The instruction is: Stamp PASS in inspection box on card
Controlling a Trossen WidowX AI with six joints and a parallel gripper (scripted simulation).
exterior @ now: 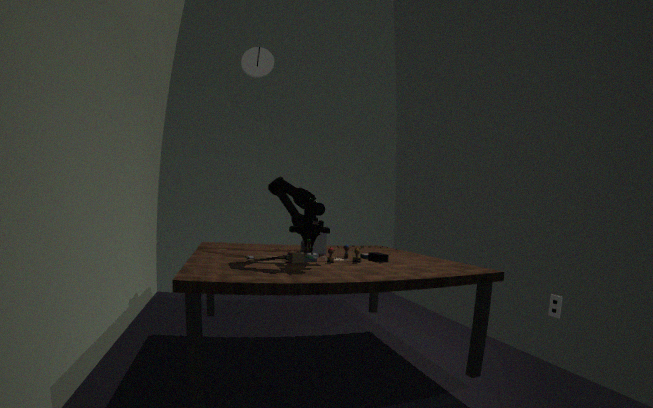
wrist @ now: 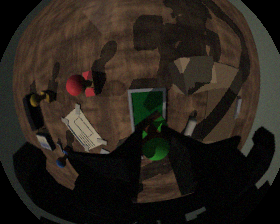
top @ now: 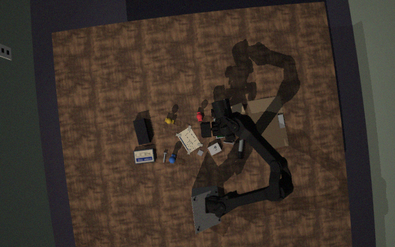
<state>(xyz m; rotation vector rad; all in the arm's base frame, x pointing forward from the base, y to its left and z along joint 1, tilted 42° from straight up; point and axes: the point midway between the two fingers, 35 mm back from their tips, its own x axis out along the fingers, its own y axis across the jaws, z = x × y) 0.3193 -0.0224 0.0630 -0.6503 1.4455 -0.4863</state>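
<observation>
Right now the green ink pad is 6 cm below my gripper tip. From my gripper tip the other things lie so: red stamp: 5 cm ahead, 10 cm to the left, 4 cm below; green-knobbed stamp: right at my gripper tip; cardboard box: 7 cm ahead, 7 cm to the right, 4 cm below.
</observation>
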